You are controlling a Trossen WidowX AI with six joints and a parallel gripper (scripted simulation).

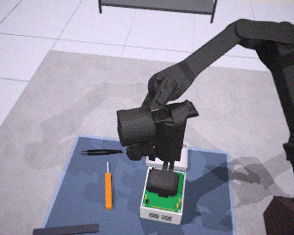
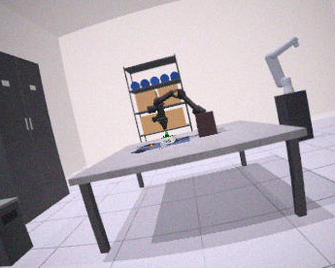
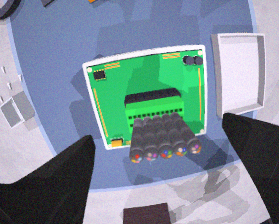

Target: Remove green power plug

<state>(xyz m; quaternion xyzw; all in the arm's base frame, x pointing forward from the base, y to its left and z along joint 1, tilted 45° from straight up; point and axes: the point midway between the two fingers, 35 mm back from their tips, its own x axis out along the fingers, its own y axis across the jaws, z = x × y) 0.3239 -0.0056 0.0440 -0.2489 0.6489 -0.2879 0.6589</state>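
Right now the green power plug is 30 mm below my gripper tip. Round my gripper tip: blue mat 110 mm below, 50 mm ahead; then dark bar 220 mm ahead, 110 mm to the left, 110 mm below.
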